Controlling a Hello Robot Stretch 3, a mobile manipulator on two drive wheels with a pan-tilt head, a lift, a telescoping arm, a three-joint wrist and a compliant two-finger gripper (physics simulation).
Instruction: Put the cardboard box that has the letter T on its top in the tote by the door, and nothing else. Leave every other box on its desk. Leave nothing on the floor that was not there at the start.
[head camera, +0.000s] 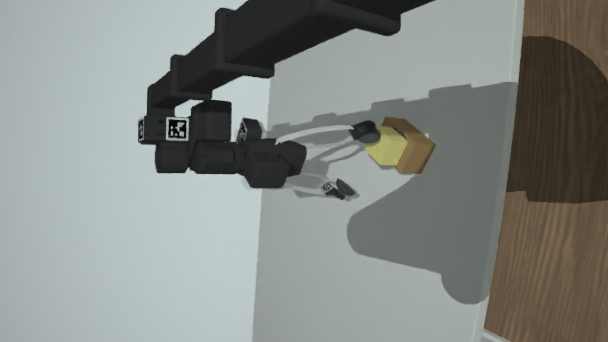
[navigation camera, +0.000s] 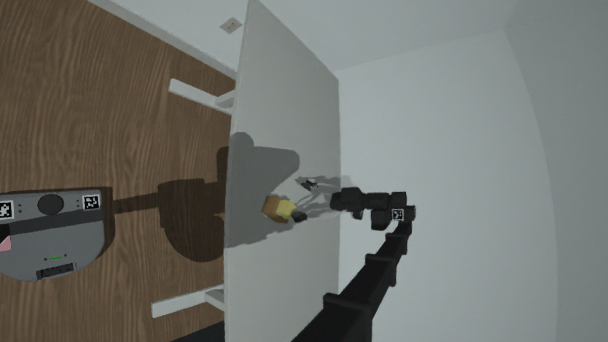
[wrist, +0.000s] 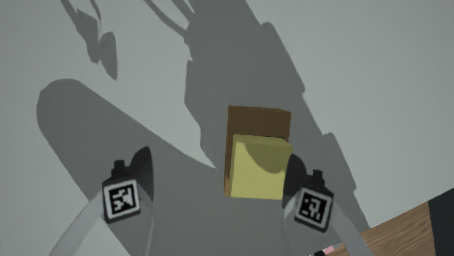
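Where they show: gripper, between the fingertips: (head camera: 365, 161) (navigation camera: 296, 200) (wrist: 219, 169); robot's base, origin of its link: (navigation camera: 51, 203).
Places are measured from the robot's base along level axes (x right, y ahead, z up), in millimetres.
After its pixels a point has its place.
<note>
A brown cardboard box (head camera: 419, 152) @(x 540, y -38, z 752 mm) (navigation camera: 271, 207) @(x 540, y -37, z 760 mm) (wrist: 257, 120) @(x 614, y -71, z 770 mm) sits on the desk (head camera: 310, 280) @(x 916, y 260, z 721 mm) (navigation camera: 285, 100) @(x 697, y 366, z 720 mm) (wrist: 390, 90) @(x 550, y -241, z 720 mm). A yellow block (head camera: 385, 146) @(x 562, y -47, z 809 mm) (navigation camera: 286, 209) @(x 558, y -45, z 807 mm) (wrist: 257, 170) @(x 585, y -47, z 808 mm) rests on the box and covers much of its top. A sliver of dark marking shows beside the block; the letter cannot be read. My gripper (head camera: 354, 160) @(x 604, y -22, z 816 mm) (navigation camera: 304, 201) @(x 604, y -22, z 816 mm) (wrist: 219, 169) @(x 604, y -22, z 816 mm) is open and empty. In the wrist view its right fingertip overlaps the block's right edge, and the left fingertip is well left of the box; whether the right one touches is unclear. The tote does not show.
My arm (head camera: 300, 35) @(x 268, y -85, z 1155 mm) (navigation camera: 350, 295) @(x 237, y -85, z 1148 mm) reaches over the desk beside the wall (head camera: 100, 225) @(x 1240, y 139, z 1169 mm) (navigation camera: 450, 150) @(x 1240, y 141, z 1315 mm). My base (navigation camera: 55, 240) @(x 5, y -126, z 160 mm) stands on the wooden floor (head camera: 550, 260) @(x 674, y 256, z 0 mm) (navigation camera: 125, 115) @(x 301, y 409, z 1 mm) (wrist: 405, 225) @(x -433, y -546, z 0 mm) by the desk's near edge. White desk feet (navigation camera: 192, 94) @(x 669, y 593, z 25 mm) (navigation camera: 180, 303) @(x 506, y -628, z 25 mm) stick out below.
</note>
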